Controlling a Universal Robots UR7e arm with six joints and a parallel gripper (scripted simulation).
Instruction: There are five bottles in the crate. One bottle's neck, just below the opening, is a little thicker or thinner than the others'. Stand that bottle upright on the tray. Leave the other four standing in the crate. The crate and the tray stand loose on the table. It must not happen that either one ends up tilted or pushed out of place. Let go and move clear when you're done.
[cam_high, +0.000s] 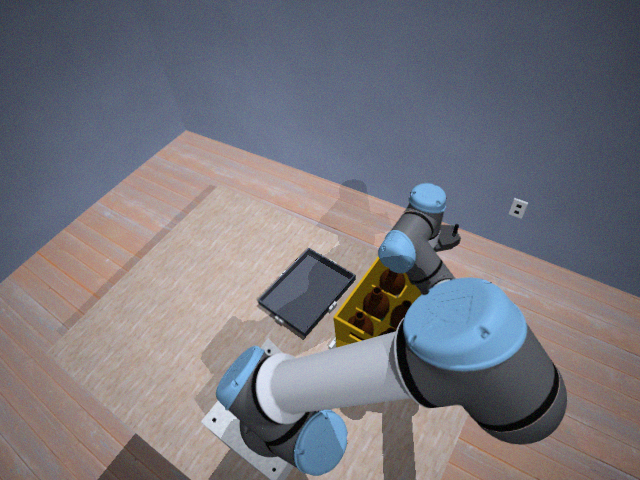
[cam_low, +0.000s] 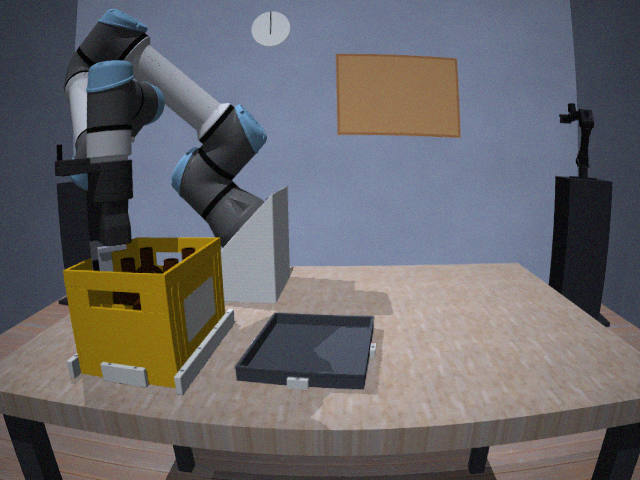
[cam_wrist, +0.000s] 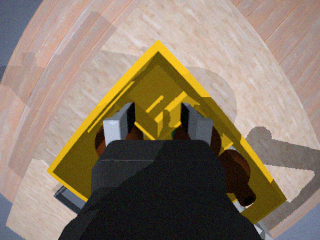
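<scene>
The bottle lies 1 cm behind my hand, 9 cm to the left of it and 7 cm below it. Also, from my hand: dark tray 15 cm behind, 30 cm to the left, 15 cm below; yellow crate 9 cm behind, 4 cm to the left, 8 cm below.
</scene>
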